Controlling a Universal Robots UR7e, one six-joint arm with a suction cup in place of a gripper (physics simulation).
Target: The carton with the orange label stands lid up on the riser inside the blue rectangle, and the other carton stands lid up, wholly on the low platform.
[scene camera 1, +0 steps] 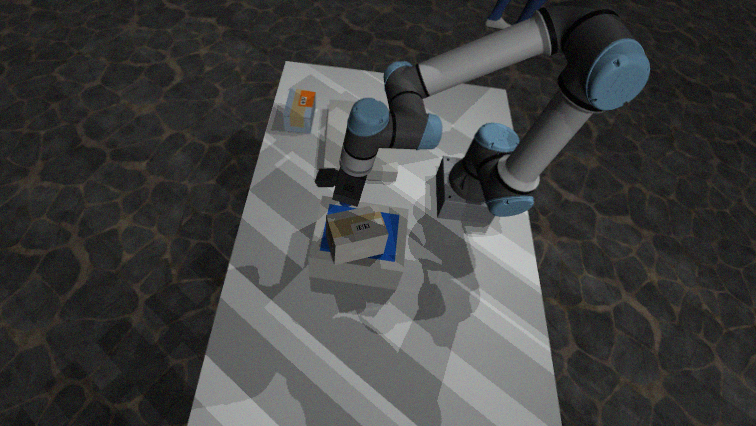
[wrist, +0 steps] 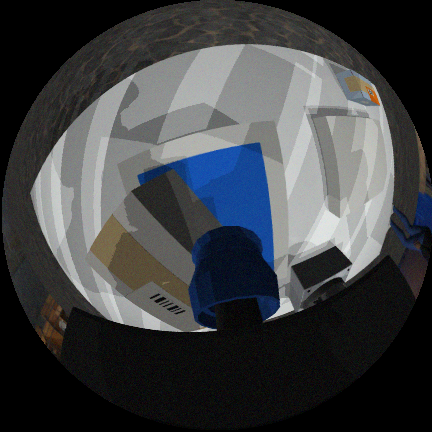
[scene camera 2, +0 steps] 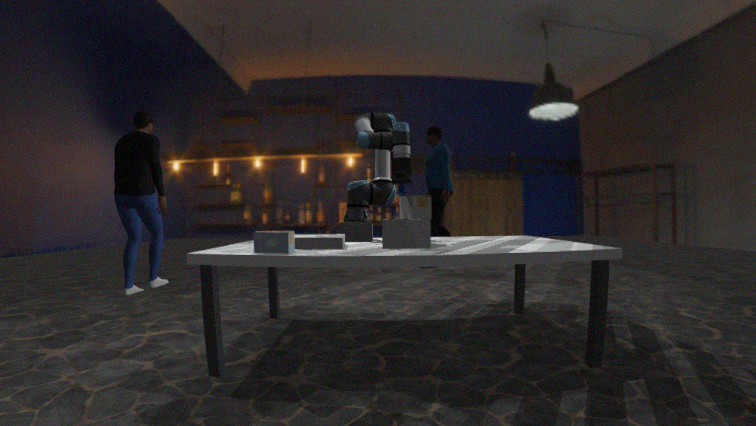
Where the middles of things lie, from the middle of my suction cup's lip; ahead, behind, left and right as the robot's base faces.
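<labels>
My suction cup is 1 cm to the right of the riser (scene camera 1: 385,270) and 5 cm past it, and it is 19 cm above it. Counted from my suction cup, the low platform (scene camera 1: 339,110) is 42 cm to the right and 4 cm ahead, and it sits 22 cm below. I also see the carton with orange label (scene camera 1: 299,111), which is 47 cm to the right of my suction cup, 28 cm ahead of it and 21 cm below it.
</labels>
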